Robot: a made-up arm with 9 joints. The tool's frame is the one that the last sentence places. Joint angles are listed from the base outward.
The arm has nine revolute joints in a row. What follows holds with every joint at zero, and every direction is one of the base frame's. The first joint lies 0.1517 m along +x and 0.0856 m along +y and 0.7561 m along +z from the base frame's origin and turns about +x. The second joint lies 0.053 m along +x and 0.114 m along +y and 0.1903 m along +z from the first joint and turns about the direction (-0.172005, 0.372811, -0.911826). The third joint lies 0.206 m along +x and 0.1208 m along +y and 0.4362 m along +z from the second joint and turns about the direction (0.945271, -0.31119, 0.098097). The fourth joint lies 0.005 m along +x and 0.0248 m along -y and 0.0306 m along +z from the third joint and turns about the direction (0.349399, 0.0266, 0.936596). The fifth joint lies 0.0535 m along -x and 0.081 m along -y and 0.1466 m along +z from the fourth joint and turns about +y. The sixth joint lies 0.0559 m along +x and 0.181 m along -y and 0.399 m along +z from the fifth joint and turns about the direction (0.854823, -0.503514, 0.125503). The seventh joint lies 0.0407 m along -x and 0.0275 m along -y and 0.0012 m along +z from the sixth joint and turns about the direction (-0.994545, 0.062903, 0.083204). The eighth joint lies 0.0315 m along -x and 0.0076 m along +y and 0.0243 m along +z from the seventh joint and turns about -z. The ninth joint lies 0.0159 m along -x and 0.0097 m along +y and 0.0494 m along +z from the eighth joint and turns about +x. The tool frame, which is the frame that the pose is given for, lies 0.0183 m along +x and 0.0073 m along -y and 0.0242 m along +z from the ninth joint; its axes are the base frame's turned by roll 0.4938, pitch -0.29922 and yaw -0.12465 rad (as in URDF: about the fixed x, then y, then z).
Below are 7 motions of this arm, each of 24 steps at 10 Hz.
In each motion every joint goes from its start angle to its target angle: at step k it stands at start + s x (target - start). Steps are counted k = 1, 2, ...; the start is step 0. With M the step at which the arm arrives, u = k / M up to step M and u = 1 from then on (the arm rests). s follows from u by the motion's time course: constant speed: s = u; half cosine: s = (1 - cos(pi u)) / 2; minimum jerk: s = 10 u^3 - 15 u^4 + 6 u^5.
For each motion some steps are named. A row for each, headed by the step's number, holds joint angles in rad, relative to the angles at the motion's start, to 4 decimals.
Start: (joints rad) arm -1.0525 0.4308 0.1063 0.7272 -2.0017 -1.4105 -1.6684 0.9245 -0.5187
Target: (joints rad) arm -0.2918 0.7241 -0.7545 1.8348 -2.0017 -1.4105 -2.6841 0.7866 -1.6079
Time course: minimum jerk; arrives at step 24
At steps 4, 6, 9, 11, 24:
4: 0.0270 0.0104 -0.0306 0.0393 0.0000 0.0000 -0.0361 -0.0049 -0.0387
6: 0.0787 0.0304 -0.0891 0.1147 0.0000 0.0000 -0.1051 -0.0143 -0.1127
9: 0.2094 0.0807 -0.2369 0.3048 0.0000 0.0000 -0.2795 -0.0380 -0.2998
11: 0.3212 0.1238 -0.3635 0.4677 0.0000 0.0000 -0.4289 -0.0582 -0.4599
24: 0.7607 0.2933 -0.8608 1.1076 0.0000 0.0000 -1.0157 -0.1379 -1.0892

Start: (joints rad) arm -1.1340 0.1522 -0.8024 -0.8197 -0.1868 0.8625 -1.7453 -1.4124 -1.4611
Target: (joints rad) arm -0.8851 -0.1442 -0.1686 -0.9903 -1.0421 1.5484 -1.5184 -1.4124 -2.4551
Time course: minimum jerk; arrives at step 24
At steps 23, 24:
23: 0.2487 -0.2962 0.6334 -0.1705 -0.8547 0.6854 0.2267 0.0000 -0.9933
24: 0.2489 -0.2964 0.6338 -0.1706 -0.8553 0.6859 0.2269 0.0000 -0.9940

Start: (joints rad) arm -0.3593 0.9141 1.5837 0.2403 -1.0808 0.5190 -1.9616 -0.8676 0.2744
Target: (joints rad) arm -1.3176 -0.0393 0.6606 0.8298 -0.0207 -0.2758 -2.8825 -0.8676 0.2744
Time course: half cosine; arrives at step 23
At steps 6, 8, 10, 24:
6: -0.1521 -0.1513 -0.1465 0.0936 0.1683 -0.1262 -0.1462 0.0000 0.0000
8: -0.2587 -0.2574 -0.2492 0.1591 0.2862 -0.2146 -0.2486 0.0000 0.0000
10: -0.3817 -0.3797 -0.3676 0.2348 0.4222 -0.3165 -0.3668 0.0000 0.0000
24: -0.9583 -0.9534 -0.9231 0.5895 1.0601 -0.7948 -0.9209 0.0000 0.0000

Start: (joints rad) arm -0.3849 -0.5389 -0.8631 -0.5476 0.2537 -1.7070 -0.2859 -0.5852 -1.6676
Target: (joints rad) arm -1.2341 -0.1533 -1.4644 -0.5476 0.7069 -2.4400 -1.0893 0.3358 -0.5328
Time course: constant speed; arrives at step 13
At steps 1, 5, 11, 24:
1: -0.0653 0.0297 -0.0463 0.0000 0.0349 -0.0564 -0.0618 0.0708 0.0873
5: -0.3266 0.1483 -0.2313 0.0000 0.1743 -0.2819 -0.3090 0.3542 0.4365
11: -0.7186 0.3263 -0.5088 0.0000 0.3835 -0.6202 -0.6798 0.7793 0.9602
24: -0.8492 0.3856 -0.6013 0.0000 0.4532 -0.7330 -0.8034 0.9210 1.1348

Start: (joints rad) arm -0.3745 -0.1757 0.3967 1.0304 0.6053 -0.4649 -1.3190 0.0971 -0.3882
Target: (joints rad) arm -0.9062 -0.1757 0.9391 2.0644 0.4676 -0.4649 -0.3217 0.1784 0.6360
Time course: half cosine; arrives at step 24
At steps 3, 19, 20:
3: -0.0202 0.0000 0.0206 0.0394 -0.0052 0.0000 0.0380 0.0031 0.0390
19: -0.4768 0.0000 0.4864 0.9272 -0.1235 0.0000 0.8943 0.0729 0.9184
20: -0.4961 0.0000 0.5061 0.9647 -0.1285 0.0000 0.9305 0.0759 0.9556

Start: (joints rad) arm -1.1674 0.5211 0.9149 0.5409 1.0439 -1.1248 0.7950 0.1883 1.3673
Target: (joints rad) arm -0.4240 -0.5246 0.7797 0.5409 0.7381 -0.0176 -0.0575 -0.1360 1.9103
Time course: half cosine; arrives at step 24
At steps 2, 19, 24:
2: 0.0127 -0.0178 -0.0023 0.0000 -0.0052 0.0189 -0.0145 -0.0055 0.0093
19: 0.6666 -0.9377 -0.1212 0.0000 -0.2742 0.9928 -0.7644 -0.2908 0.4869
24: 0.7434 -1.0457 -0.1352 0.0000 -0.3058 1.1072 -0.8525 -0.3243 0.5430

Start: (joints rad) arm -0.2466 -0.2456 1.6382 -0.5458 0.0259 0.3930 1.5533 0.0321 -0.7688
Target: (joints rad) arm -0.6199 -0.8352 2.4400 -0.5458 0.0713 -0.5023 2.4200 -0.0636 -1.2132
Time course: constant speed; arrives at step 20
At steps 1, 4, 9, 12, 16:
1: -0.0187 -0.0295 0.0401 0.0000 0.0023 -0.0448 0.0433 -0.0048 -0.0222
4: -0.0747 -0.1179 0.1604 0.0000 0.0091 -0.1791 0.1733 -0.0191 -0.0889
9: -0.1680 -0.2653 0.3608 0.0000 0.0204 -0.4029 0.3900 -0.0431 -0.2000
12: -0.2240 -0.3538 0.4811 0.0000 0.0272 -0.5372 0.5200 -0.0574 -0.2666
16: -0.2986 -0.4717 0.6414 0.0000 0.0363 -0.7162 0.6934 -0.0766 -0.3555

